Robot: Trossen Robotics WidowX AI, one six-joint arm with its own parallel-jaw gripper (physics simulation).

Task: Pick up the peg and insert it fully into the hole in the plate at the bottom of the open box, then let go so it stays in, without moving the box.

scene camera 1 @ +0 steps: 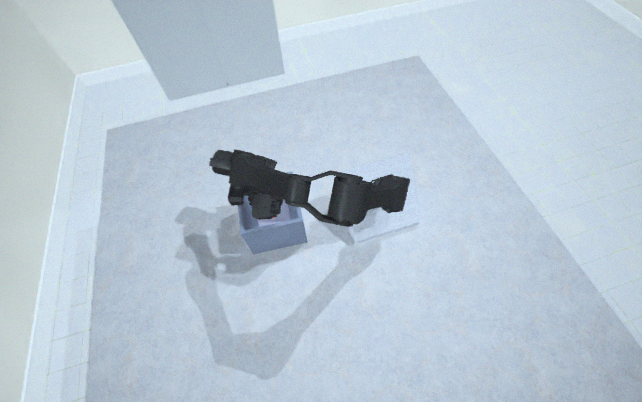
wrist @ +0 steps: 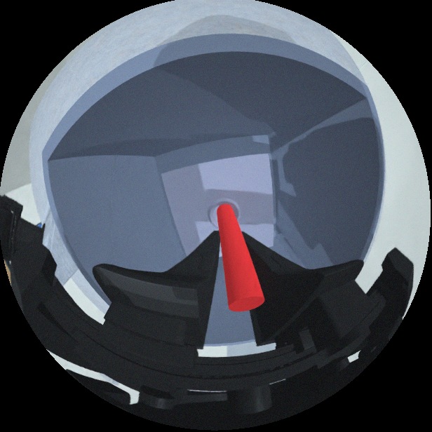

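Observation:
A red peg (wrist: 241,265) is held between the fingertips in the wrist view, its far end pointing down into the box. My gripper (wrist: 227,236) is shut on the peg. In the scene view the wrist and gripper body hang over the box, and the fingertips are hidden. The blue-grey open box (scene camera 1: 279,239) (wrist: 120,215) stands below the gripper. The pale plate (wrist: 237,175) lies at the box's bottom. The round hole (wrist: 214,214) shows partly behind the peg's far end, which overlaps it in the view; whether the end is inside the hole cannot be told.
The box's walls rise on all sides around the plate. The arm's white base slab (scene camera 1: 395,222) lies to the right of the box on the grey mat (scene camera 1: 450,310). A tall grey panel (scene camera 1: 215,45) stands at the back. The arm's shadow falls across the mat in front.

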